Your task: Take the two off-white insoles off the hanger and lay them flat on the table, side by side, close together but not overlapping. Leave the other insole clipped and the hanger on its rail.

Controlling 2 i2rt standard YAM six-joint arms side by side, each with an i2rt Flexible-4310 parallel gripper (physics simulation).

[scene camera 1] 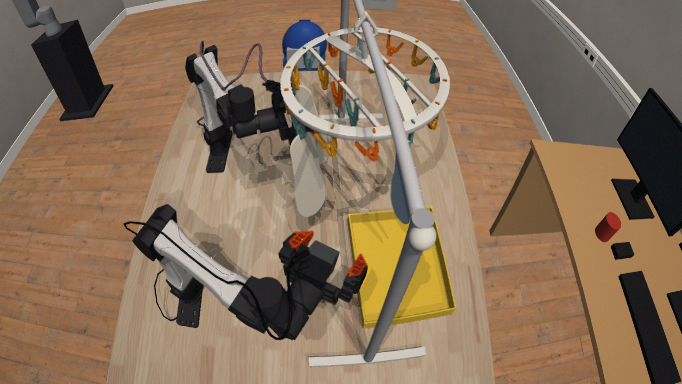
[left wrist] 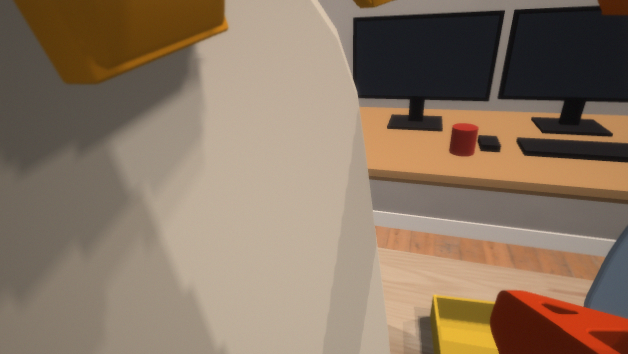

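One off-white insole (scene camera 1: 308, 185) hangs from the near-left of the ring hanger (scene camera 1: 345, 131); part of another off-white insole (scene camera 1: 303, 96) shows behind the rim. An off-white insole (left wrist: 270, 175) fills the left of the left wrist view, very close, under an amber clip (left wrist: 145, 35). My left gripper (scene camera 1: 295, 112) (left wrist: 323, 303) is open around this insole; one red finger shows at lower right, the other is hidden. Whether it touches the insole I cannot tell. The blue insole (scene camera 1: 400, 192) (left wrist: 612, 280) hangs clipped. My right gripper (scene camera 1: 335, 246) is open and empty, left of the yellow tray.
The yellow tray (scene camera 1: 395, 295) (left wrist: 462, 335) lies on the table below the blue insole. The grey rail (scene camera 1: 391, 105) crosses above the hanger, with a slanted leg (scene camera 1: 395, 295) over the tray and a white foot (scene camera 1: 335, 360). A desk (scene camera 1: 560, 185) (left wrist: 400, 150) stands beyond.
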